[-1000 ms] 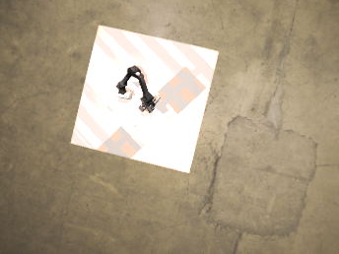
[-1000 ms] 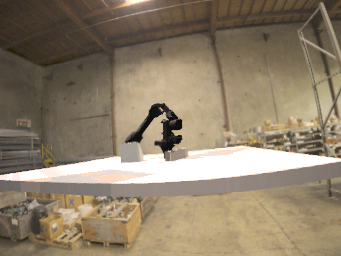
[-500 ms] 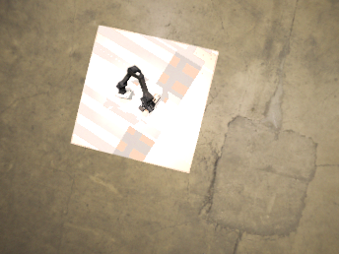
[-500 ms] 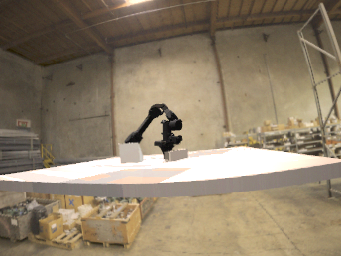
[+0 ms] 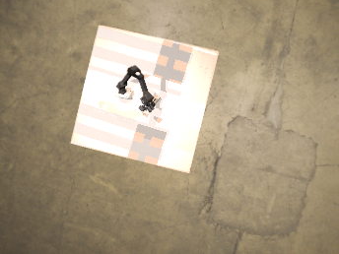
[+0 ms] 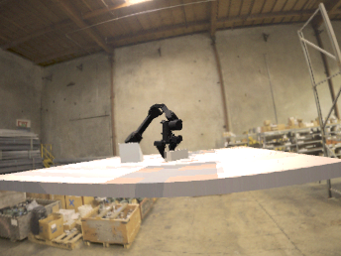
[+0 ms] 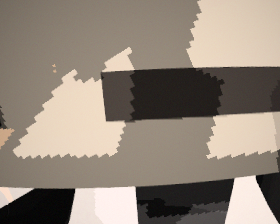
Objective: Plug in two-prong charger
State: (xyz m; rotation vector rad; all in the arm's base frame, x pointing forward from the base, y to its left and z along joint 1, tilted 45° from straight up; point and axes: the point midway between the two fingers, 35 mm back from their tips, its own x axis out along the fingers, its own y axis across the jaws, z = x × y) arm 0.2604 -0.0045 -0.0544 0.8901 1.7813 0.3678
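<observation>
Right now my gripper tip is 20 mm short of the two-prong charger, 10 mm to the left of it and 10 mm below it.
</observation>
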